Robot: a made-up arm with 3 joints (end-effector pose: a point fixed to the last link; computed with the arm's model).
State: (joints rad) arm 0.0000 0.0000 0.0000
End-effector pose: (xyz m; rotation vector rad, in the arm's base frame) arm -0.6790 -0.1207 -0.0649 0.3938 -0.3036 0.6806
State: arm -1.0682 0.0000 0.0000
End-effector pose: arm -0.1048 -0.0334 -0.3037 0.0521 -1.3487 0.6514
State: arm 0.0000 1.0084 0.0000
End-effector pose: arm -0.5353 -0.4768 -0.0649 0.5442 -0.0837 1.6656
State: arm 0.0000 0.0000 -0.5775
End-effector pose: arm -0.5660 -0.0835 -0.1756 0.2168 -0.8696 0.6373
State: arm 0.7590 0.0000 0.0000
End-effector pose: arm -0.7907 -0.2040 0.3703 0.5822 0.4511 0.6203
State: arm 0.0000 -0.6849 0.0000
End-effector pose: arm -0.5599 0.1181 -0.0649 0.2637 -0.4100 0.0096
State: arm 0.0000 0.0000 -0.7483
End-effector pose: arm -0.5217 -0.0752 -0.1941 0.1596 -1.0350 0.6167
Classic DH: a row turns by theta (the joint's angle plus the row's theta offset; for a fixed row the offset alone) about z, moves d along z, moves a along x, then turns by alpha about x. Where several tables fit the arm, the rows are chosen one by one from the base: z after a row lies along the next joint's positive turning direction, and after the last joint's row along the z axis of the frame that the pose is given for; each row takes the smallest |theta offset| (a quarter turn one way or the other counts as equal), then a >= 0, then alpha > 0; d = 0 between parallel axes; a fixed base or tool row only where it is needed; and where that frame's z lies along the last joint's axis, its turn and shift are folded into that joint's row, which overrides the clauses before.
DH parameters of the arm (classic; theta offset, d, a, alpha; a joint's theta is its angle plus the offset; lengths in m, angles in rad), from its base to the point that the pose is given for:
base (fixed): 0.0809 0.3202 -0.1921 -1.4023
joint 1: 0 -0.147 -0.1051 1.4023
joint 2: 0.0022 -0.2385 -0.1393 -1.3256
joint 3: -0.1841 0.0295 -0.2709 1.7776
tool (fixed): 0.6152 -0.0917 0 0

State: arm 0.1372 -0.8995 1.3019
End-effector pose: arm -0.5246 0.0684 0.3106 1.0220 0.7178 -0.2093
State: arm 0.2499 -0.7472 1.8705
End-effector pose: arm -0.4378 -0.0731 0.4036 1.2672 1.3924 -0.1451
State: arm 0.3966 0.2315 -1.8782
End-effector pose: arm -0.4093 -0.0801 -0.0657 0.1104 -1.7513 0.5482
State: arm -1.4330 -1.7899 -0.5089
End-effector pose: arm 0.3066 0.0587 0.3173 0.3751 -1.8288 -1.5991
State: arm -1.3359 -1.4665 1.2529
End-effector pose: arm -0.1488 0.2009 0.1932 1.5017 -0.9797 0.0206
